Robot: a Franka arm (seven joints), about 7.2 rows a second.
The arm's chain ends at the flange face. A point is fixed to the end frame.
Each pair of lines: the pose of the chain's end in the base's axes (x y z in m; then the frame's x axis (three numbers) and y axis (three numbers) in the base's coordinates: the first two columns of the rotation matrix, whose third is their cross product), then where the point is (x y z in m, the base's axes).
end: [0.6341 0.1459 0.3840 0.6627 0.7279 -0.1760 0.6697 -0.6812 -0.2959]
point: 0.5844 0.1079 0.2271
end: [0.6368 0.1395 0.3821 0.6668 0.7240 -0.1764 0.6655 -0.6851 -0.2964]
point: 0.5867 0.1018 0.2252
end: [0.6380 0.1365 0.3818 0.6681 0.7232 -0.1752 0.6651 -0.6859 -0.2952]
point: 0.5882 0.0989 0.2248
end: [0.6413 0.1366 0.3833 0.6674 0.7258 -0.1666 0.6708 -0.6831 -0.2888]
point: 0.5934 0.0990 0.2257
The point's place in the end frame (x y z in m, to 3 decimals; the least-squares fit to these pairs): -0.033 0.039 0.161
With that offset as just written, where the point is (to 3 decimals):
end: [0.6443 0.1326 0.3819 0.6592 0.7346 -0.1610 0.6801 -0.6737 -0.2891]
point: 0.597 0.095 0.224
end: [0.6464 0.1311 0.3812 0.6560 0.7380 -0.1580 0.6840 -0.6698 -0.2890]
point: 0.600 0.094 0.223
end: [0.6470 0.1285 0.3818 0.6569 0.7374 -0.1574 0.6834 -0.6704 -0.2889]
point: 0.601 0.091 0.224
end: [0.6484 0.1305 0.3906 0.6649 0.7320 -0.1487 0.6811 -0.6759 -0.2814]
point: 0.604 0.094 0.232
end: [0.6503 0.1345 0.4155 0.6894 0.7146 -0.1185 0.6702 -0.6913 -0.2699]
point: 0.609 0.101 0.255
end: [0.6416 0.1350 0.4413 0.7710 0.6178 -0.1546 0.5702 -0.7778 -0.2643]
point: 0.593 0.103 0.283
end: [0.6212 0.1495 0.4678 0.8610 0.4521 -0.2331 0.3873 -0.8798 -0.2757]
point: 0.555 0.124 0.315
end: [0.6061 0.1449 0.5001 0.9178 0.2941 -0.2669 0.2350 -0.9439 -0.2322]
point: 0.533 0.123 0.349
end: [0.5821 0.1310 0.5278 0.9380 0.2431 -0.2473 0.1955 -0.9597 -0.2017]
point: 0.513 0.108 0.376
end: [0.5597 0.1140 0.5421 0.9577 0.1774 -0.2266 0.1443 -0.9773 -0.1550]
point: 0.494 0.089 0.389
